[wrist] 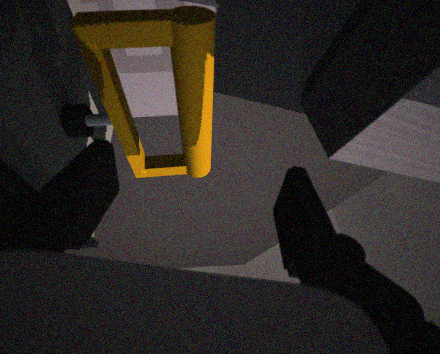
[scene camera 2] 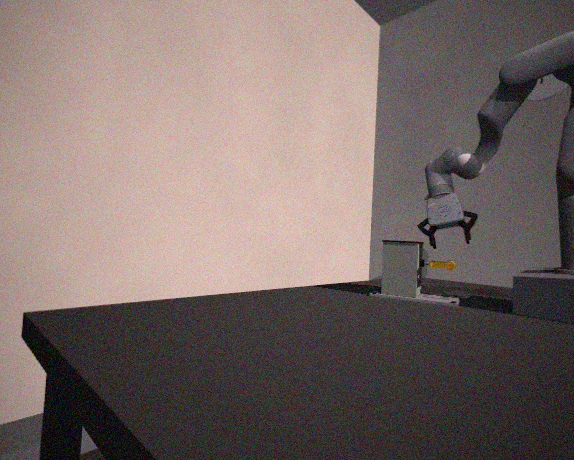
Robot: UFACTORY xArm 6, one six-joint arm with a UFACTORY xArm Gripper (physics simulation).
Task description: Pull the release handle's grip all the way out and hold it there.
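Note:
The yellow grip [scene camera 2: 442, 265] [wrist: 197, 100] of the release handle is a rectangular loop with a thick round outer bar. It stands out from the right side of a pale grey-green box [scene camera 2: 401, 270]. In the wrist view a short thin grey rod [wrist: 97, 120] joins the grip to a black collar [wrist: 74, 120] at the left. My gripper [scene camera 2: 451, 245] [wrist: 199, 177] is open and empty. It is above the grip in the scene view, with its fingers apart and not touching it. In the wrist view the grip's lower end shows between the two fingertips.
The box stands on a thin light base plate [scene camera 2: 440, 300] on the dark table [scene camera 2: 300, 360]. The table's near left corner and edge show at the left. The robot's grey mounting block [scene camera 2: 542, 295] is at the right. A pale wall [scene camera 2: 200, 150] rises behind the table.

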